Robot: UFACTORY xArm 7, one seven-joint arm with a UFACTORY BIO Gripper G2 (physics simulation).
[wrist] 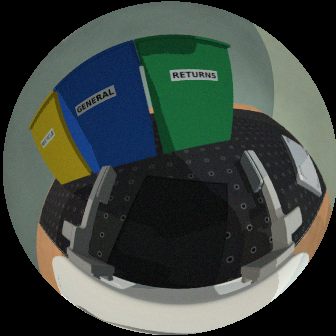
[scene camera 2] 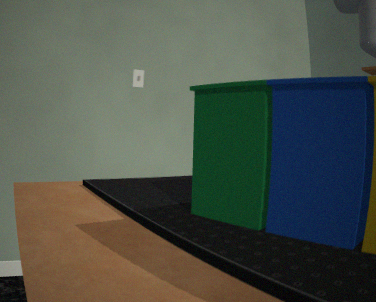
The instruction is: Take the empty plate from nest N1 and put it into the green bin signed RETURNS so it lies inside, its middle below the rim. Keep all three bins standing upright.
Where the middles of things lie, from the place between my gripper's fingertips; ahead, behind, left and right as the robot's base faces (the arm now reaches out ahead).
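Scene:
Plate (wrist: 173, 235): my hand is 1 cm to the right of it, 8 cm past it and 2 cm above it. Counted from my hand, the blue bin (scene camera 2: 315, 185) is 10 cm to the left, 12 cm ahead and 7 cm above; the green bin (scene camera 2: 232, 144) is 3 cm to the right, 14 cm ahead and 7 cm above; the light grey nest (wrist: 297, 155) is 29 cm to the right, 3 cm behind and 2 cm below.

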